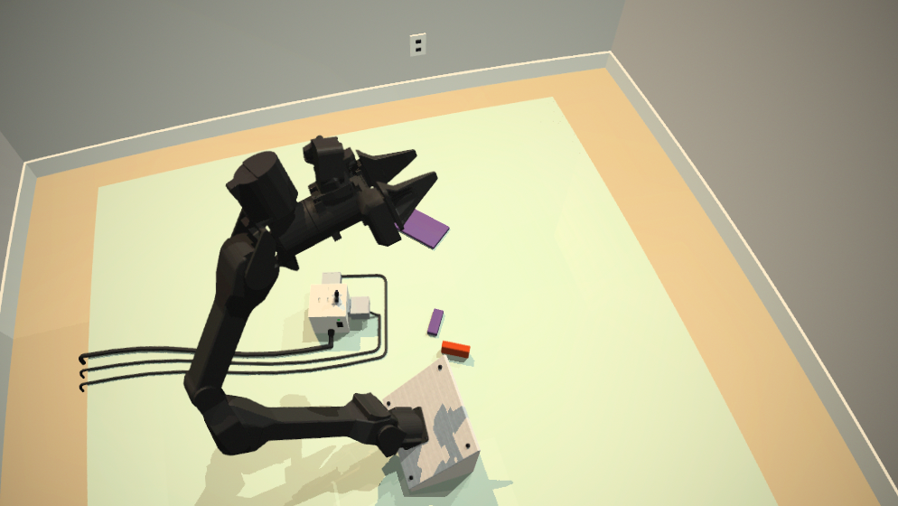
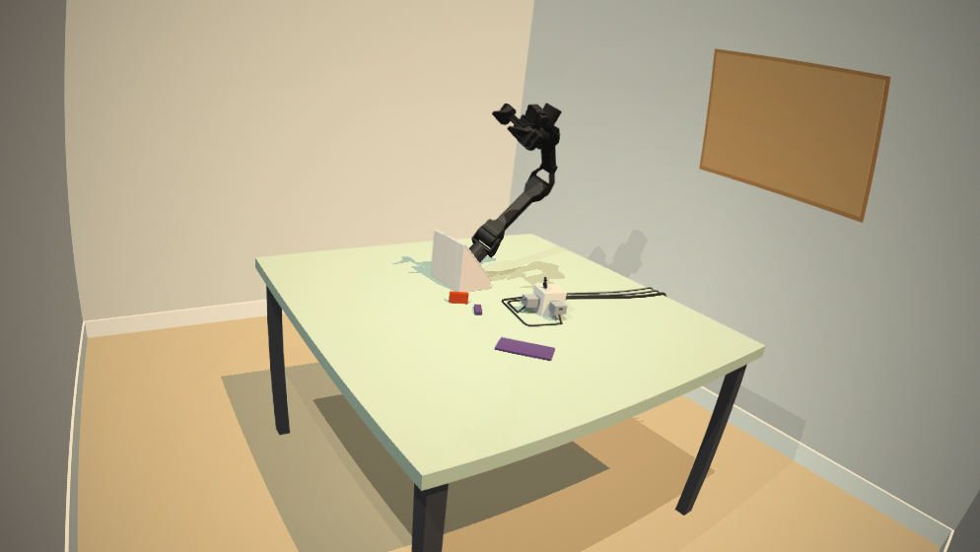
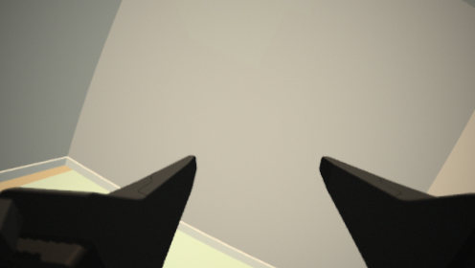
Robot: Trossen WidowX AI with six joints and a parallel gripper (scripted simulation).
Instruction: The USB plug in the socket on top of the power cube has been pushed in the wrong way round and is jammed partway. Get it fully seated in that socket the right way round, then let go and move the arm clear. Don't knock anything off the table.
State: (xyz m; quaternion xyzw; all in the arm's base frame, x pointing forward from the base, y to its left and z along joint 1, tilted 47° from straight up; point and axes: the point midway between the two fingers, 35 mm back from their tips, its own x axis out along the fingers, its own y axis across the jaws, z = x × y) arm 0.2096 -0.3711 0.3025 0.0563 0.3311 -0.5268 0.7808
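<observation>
My gripper tip is 120 mm short of the black USB plug, 160 mm to the right of it and 480 mm above it. Round my gripper tip: orange block (20 mm behind, 60 mm to the right, 560 mm below); USB socket (120 mm ahead, 160 mm to the left, 500 mm below); purple slab (320 mm ahead, 50 mm to the right, 570 mm below).
</observation>
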